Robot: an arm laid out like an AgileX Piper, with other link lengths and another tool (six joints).
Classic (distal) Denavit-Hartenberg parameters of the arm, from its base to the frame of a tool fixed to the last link. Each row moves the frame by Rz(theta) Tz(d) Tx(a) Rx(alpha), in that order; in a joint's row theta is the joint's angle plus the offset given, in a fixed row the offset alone. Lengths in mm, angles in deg.
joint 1: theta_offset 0; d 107.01; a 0; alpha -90
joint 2: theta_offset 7.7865; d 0; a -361.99; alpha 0
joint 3: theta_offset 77.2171; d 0; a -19.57; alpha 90
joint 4: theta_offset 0; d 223.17; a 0; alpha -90
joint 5: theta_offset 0; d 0; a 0; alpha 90
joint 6: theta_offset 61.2; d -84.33; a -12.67; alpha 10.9
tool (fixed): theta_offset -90; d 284.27; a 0; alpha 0
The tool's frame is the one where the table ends.
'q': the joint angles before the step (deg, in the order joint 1, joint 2, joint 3, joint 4, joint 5, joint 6). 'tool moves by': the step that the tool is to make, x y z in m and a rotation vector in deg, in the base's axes. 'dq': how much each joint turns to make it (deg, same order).
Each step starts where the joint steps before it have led.
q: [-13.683, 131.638, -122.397, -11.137, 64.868, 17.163]
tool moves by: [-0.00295, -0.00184, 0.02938, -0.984, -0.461, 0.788]
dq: [0.000, -0.963, -5.084, -0.117, 5.114, -1.946]
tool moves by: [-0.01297, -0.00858, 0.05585, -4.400, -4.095, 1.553]
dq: [-0.194, -5.604, -0.491, -2.349, 0.609, -2.338]
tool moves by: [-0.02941, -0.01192, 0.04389, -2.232, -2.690, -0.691]
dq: [-1.762, -6.376, 2.817, -0.795, 0.062, -1.439]
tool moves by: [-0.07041, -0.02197, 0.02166, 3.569, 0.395, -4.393]
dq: [-7.049, -9.368, 10.434, 4.403, 0.047, -2.169]
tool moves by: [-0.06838, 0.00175, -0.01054, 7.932, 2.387, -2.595]
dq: [-7.421, -7.848, 13.053, 8.031, 0.055, -4.209]
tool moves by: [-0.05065, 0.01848, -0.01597, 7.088, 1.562, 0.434]
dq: [-5.288, -6.248, 11.752, 7.289, -0.184, -5.825]
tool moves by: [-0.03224, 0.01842, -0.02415, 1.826, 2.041, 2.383]
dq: [-1.162, -4.615, 11.902, 1.620, -4.156, -4.323]
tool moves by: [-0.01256, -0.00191, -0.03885, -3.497, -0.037, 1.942]
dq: [0.002, -1.773, 12.671, -1.642, -12.801, -3.046]
